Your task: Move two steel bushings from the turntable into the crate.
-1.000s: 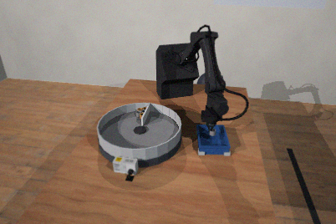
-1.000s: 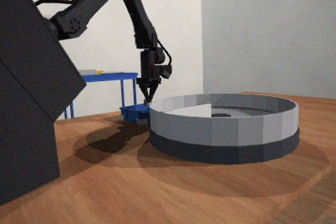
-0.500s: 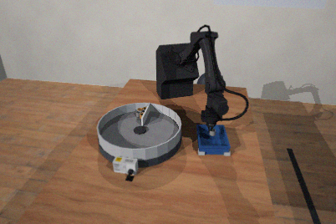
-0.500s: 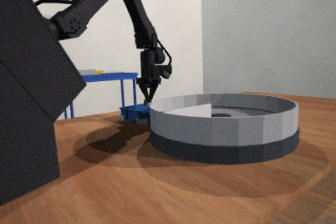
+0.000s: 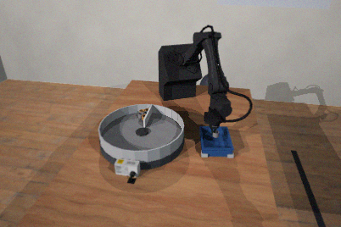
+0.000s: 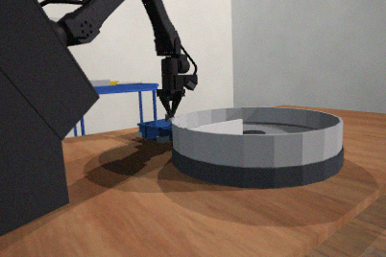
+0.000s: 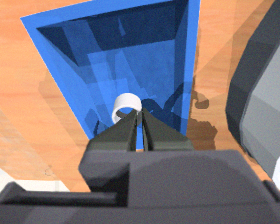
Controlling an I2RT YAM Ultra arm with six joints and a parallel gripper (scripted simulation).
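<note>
The blue crate lies 1 cm to the left of my hand and 5 cm below it. Round my hand: grey turntable (16 cm ahead, 32 cm to the right, 2 cm below).
</note>
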